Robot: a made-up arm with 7 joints.
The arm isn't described. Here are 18 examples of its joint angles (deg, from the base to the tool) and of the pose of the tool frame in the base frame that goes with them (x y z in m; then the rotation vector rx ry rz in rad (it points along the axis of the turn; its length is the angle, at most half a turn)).
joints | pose
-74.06 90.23 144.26 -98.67 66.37 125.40 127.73 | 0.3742 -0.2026 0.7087 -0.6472 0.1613 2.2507
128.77 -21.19 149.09 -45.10 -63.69 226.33 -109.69 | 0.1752 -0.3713 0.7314 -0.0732 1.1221 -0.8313
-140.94 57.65 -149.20 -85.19 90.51 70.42 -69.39 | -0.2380 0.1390 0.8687 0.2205 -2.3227 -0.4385
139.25 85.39 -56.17 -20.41 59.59 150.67 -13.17 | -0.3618 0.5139 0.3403 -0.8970 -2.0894 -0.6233
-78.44 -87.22 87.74 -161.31 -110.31 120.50 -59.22 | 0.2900 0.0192 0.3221 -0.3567 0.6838 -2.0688
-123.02 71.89 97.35 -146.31 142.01 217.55 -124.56 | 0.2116 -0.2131 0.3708 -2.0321 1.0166 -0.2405
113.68 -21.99 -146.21 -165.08 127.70 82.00 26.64 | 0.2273 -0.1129 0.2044 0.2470 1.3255 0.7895
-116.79 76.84 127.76 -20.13 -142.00 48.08 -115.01 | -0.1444 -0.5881 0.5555 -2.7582 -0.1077 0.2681
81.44 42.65 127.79 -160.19 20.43 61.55 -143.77 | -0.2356 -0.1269 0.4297 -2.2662 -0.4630 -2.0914
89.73 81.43 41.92 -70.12 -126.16 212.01 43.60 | -0.2705 0.4271 0.1589 0.0455 -1.9651 -0.1103
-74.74 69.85 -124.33 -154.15 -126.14 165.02 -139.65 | -0.2649 -0.0319 0.4593 -1.0457 -0.9170 -0.1616
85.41 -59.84 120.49 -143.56 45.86 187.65 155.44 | -0.3614 -0.1380 0.2558 -2.2330 -0.4779 0.6402
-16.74 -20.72 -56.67 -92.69 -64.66 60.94 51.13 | -0.0078 -0.4270 0.7122 0.7761 -2.2415 -0.6128
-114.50 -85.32 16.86 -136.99 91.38 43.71 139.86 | 0.1592 -0.0302 0.7180 0.2019 2.2816 0.5457
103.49 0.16 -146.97 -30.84 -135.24 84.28 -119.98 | 0.1774 -0.1727 0.9523 1.5372 -0.4823 -2.0011
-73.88 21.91 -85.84 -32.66 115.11 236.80 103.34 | -0.1605 -0.2303 0.8157 1.0310 -0.8738 -2.3039
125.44 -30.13 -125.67 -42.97 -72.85 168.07 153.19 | 0.4284 -0.1592 0.7598 -0.5269 1.3079 -1.4089
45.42 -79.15 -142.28 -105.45 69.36 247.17 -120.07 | -0.0789 -0.3854 0.0863 2.0500 -1.7674 -0.6256
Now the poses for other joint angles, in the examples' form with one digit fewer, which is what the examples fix.
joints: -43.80 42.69 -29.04 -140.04 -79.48 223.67 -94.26
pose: 0.139 -0.315 0.212 1.600 2.269 0.401
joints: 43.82 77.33 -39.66 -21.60 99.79 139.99 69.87
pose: 0.554 0.311 0.353 -1.581 1.154 0.312
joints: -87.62 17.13 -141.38 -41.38 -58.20 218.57 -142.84
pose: -0.174 -0.013 0.888 -0.371 -0.806 1.920
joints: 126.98 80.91 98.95 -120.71 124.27 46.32 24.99
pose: -0.452 -0.148 0.472 -0.679 -0.715 -1.533
